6 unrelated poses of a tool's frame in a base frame.
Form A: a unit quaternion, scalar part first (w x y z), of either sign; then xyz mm.
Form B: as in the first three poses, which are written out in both.
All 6 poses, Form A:
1: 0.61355, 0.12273, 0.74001, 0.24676, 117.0, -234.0, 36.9
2: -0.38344, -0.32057, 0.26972, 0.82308, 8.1, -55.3, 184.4
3: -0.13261, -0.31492, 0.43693, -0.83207, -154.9, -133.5, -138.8
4: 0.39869, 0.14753, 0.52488, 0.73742, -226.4, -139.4, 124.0
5: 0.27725, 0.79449, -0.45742, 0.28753, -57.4, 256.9, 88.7
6: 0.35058, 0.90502, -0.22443, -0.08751, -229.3, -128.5, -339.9
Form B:
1: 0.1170, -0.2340, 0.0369, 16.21, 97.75, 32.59
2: 0.0081, -0.0553, 0.1844, 46.83, -39.40, -120.23
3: -0.1549, -0.1335, -0.1388, 52.35, -72.63, 138.31
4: -0.2264, -0.1394, 0.1240, 21.40, 76.12, 106.95
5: -0.0574, 0.2569, 0.0887, 122.22, -70.37, 44.23
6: -0.2293, -0.1285, -0.3399, 134.28, -33.30, -12.98
